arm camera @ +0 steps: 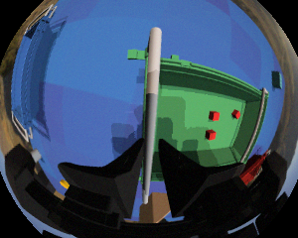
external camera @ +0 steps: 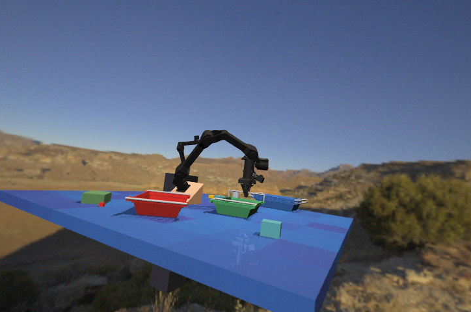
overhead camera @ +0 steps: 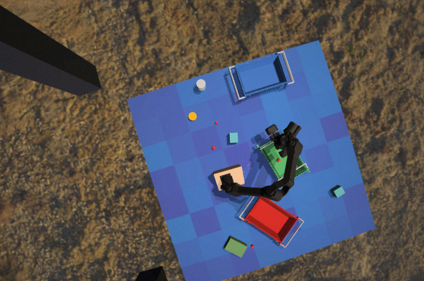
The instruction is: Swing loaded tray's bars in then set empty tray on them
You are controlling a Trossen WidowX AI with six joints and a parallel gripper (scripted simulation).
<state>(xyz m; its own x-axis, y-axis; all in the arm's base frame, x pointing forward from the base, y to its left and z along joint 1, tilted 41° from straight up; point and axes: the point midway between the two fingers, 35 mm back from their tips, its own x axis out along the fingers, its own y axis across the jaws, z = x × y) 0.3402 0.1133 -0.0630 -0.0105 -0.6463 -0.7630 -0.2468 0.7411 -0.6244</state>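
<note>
The red tray is 15 cm behind my gripper tip, 45 cm to the right of it and 3 cm below it. The rest, counted from my gripper tip: small red block 1 cm ahead, 13 cm to the right, 6 cm below; orange disc 43 cm behind, 29 cm to the left, 6 cm below; grey cylinder 32 cm behind, 45 cm to the left, 4 cm below.
</note>
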